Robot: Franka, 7 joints.
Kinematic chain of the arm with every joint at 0, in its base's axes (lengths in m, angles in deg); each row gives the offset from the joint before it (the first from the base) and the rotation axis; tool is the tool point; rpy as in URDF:
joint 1: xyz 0 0 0.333 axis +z
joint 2: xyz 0 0 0 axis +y
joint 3: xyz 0 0 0.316 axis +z
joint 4: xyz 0.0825 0 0 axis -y
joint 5: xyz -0.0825 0 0.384 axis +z
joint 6: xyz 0 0 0 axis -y
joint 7: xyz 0.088 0 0 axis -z
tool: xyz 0 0 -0.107 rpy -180 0 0
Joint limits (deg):
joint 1: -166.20..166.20
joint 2: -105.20..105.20
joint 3: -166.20..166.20
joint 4: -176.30..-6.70
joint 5: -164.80..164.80
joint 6: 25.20..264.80
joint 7: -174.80..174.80
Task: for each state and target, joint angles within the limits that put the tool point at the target. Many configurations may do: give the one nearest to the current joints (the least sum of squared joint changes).
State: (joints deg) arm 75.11 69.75 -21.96 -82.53 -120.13 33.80 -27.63
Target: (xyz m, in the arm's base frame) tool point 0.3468 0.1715 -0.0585
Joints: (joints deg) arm 65.60 90.94 -16.90 -112.32 -109.94 30.11 -27.63
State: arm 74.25 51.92 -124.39 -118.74 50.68 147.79 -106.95
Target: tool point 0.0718 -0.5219 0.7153
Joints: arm 53.32 19.28 -140.58 -109.39 50.32 151.37 -106.95
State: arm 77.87 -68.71 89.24 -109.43 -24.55 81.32 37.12
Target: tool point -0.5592 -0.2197 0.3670
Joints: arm 86.66 -72.81 99.18 -95.74 -24.26 87.31 37.12
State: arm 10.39 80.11 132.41 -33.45 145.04 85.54 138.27
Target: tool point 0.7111 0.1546 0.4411
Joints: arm 19.09 83.86 132.49 -9.90 144.39 51.47 138.27
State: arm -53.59 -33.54 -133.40 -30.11 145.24 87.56 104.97
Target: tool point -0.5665 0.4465 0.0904
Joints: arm -61.67 -72.39 -154.71 -80.50 138.51 85.85 104.97
